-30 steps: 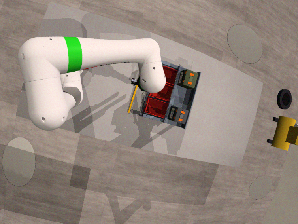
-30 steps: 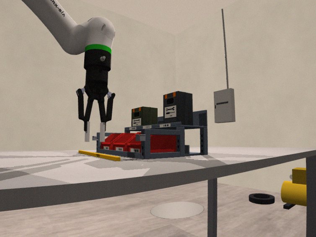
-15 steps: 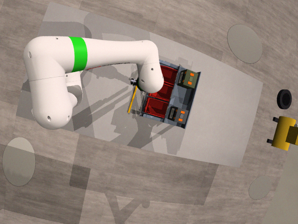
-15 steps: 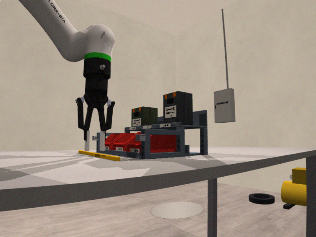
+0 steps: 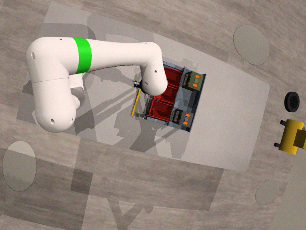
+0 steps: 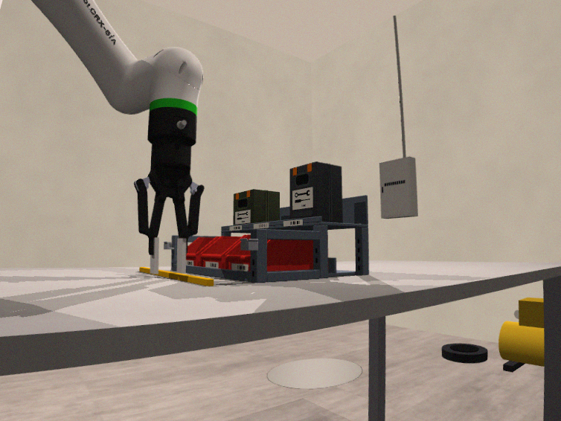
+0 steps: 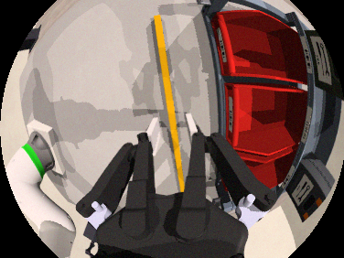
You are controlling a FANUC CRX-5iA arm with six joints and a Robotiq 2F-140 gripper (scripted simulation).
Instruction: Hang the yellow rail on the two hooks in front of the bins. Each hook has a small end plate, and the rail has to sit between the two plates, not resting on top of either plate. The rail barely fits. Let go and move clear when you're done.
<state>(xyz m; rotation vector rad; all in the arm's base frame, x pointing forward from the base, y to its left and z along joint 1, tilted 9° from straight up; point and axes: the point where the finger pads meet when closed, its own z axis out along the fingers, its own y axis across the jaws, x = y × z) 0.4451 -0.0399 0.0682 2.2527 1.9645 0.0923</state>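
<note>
The yellow rail is 30 mm below my hand. From my hand the other things lie so: green box: 290 mm ahead, 90 mm to the left, 110 mm above; then dark box: 250 mm ahead, 140 mm to the right, 120 mm above.
</note>
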